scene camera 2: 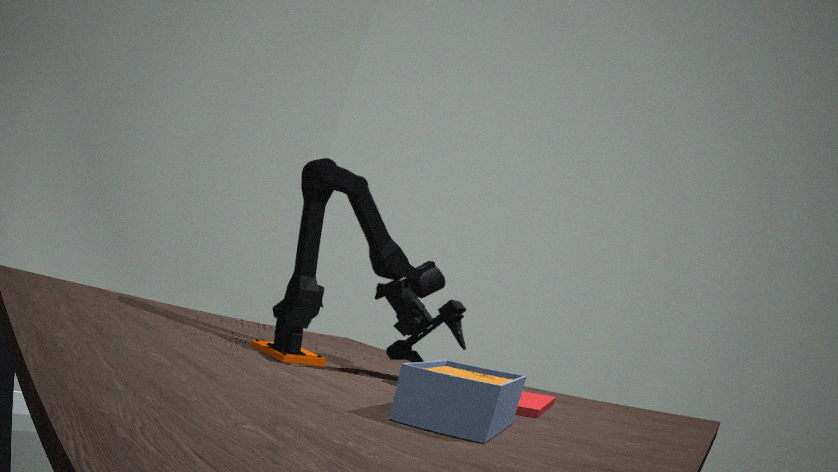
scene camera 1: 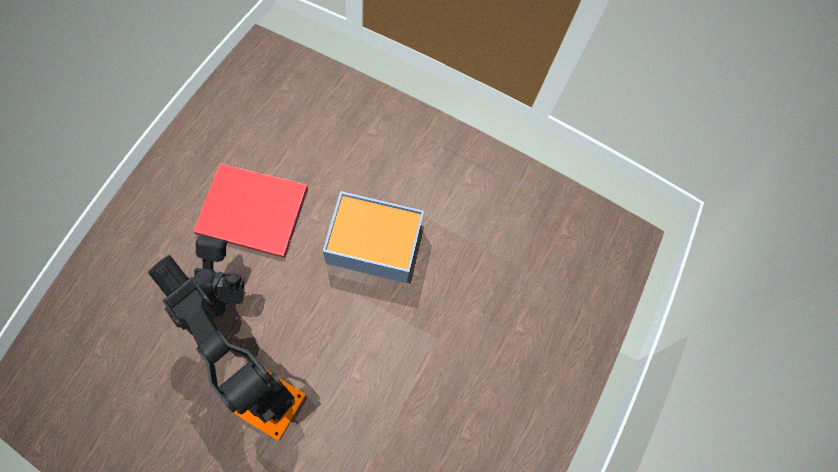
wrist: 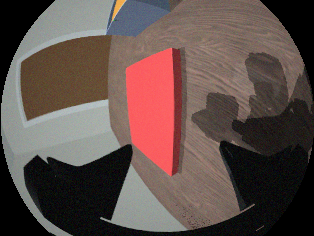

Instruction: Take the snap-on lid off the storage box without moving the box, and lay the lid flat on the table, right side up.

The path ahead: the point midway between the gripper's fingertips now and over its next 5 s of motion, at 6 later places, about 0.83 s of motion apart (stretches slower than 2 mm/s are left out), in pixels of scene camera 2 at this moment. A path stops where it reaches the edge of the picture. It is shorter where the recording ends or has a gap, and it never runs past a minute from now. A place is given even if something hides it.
The gripper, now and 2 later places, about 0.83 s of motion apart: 447,362; 445,339; 444,329
